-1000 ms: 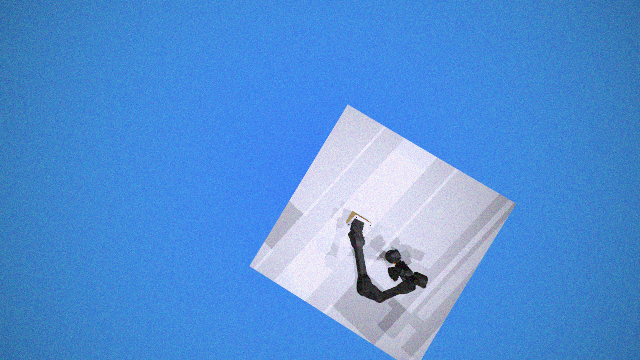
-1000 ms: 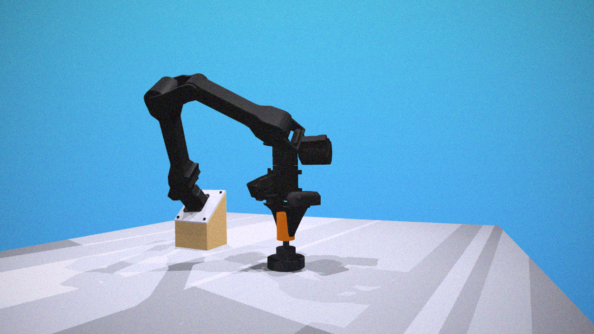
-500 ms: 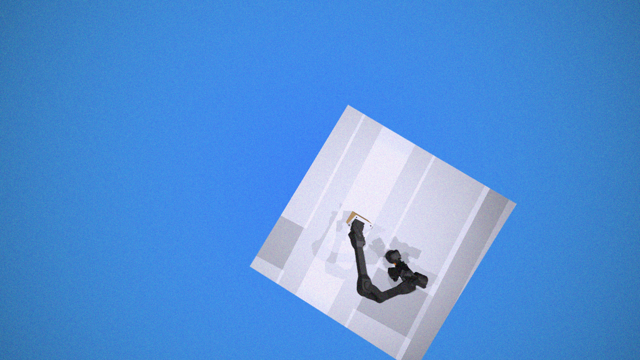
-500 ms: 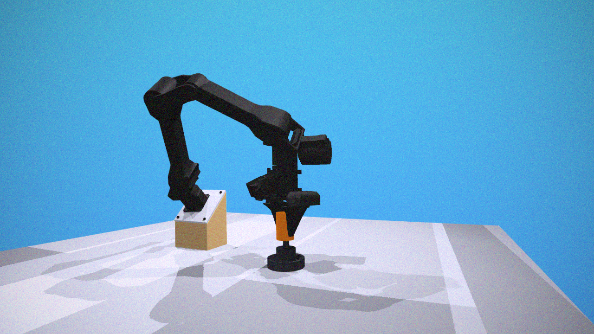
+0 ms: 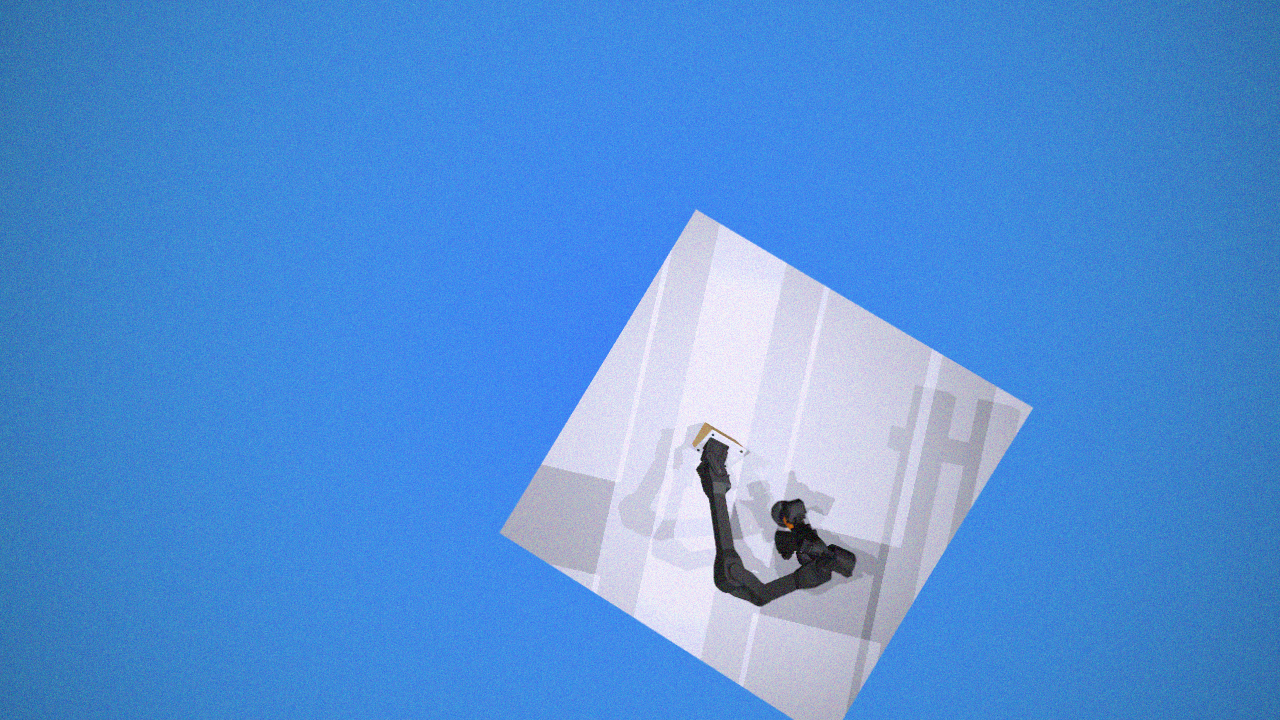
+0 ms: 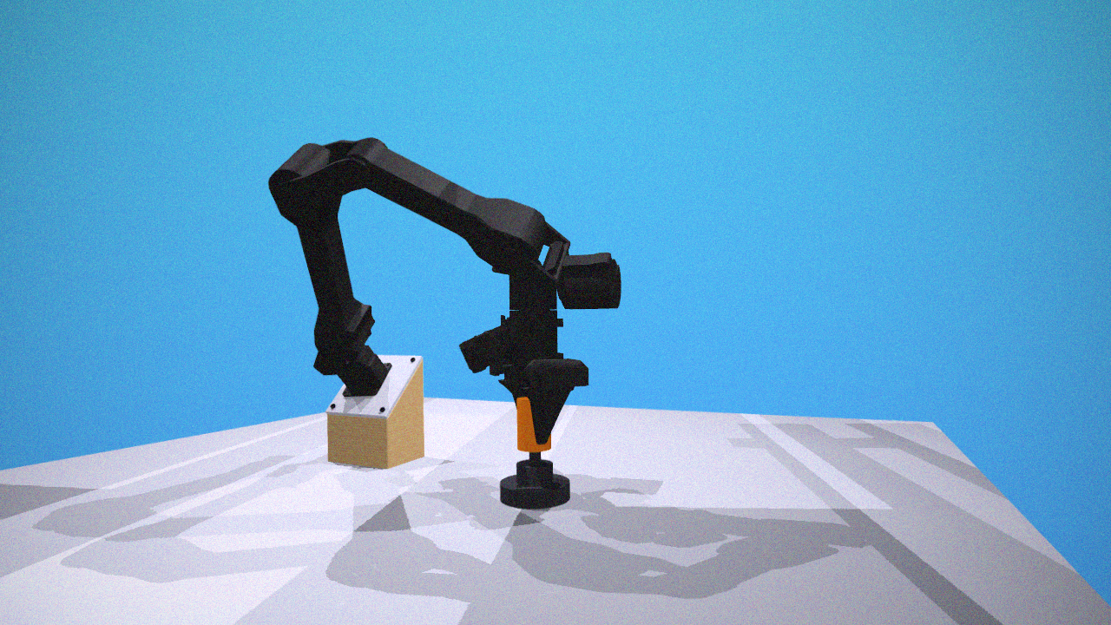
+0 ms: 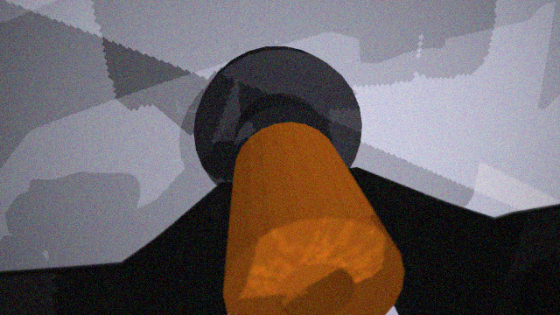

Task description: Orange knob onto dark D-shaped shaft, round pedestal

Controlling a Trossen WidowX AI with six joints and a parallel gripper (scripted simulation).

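The orange knob is 2 cm above my gripper tip. Also, from my gripper tip: pedestal (4 cm below).
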